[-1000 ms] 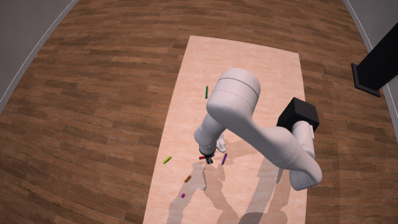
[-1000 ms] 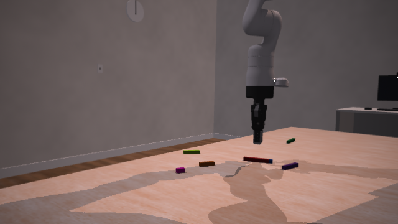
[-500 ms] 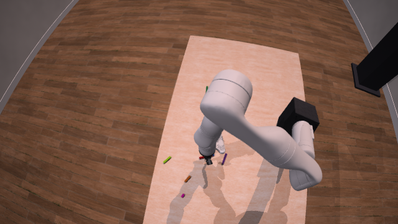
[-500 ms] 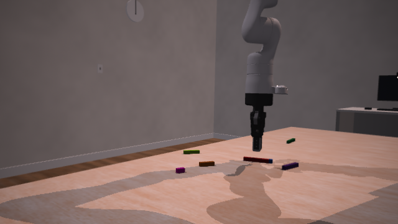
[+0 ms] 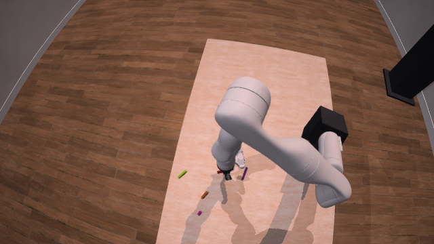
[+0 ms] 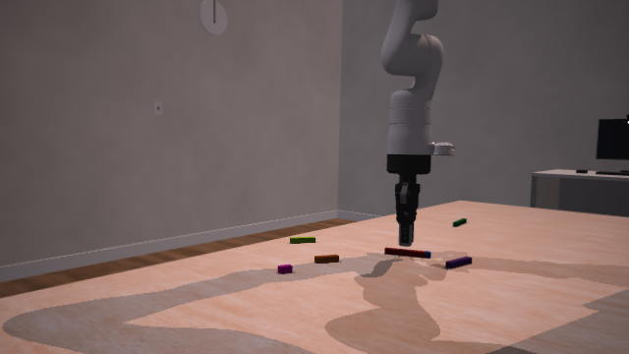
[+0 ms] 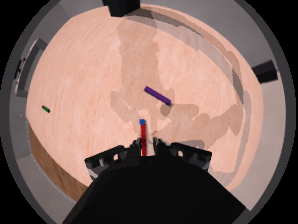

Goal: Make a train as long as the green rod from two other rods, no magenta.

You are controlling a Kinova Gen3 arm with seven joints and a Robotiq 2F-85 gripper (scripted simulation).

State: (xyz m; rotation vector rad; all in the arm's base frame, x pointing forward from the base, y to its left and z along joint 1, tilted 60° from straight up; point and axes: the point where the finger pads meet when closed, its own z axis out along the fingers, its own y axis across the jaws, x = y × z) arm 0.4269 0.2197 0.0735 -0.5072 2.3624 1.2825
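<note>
The red rod lies 1 cm ahead of my hand and 4 cm below it. The rest, counted from my hand: orange rod 6 cm ahead, 14 cm to the left, 4 cm below; blue rod 3 cm behind, 3 cm to the right, 4 cm below; purple rod 9 cm behind, 2 cm to the right, 4 cm below.
</note>
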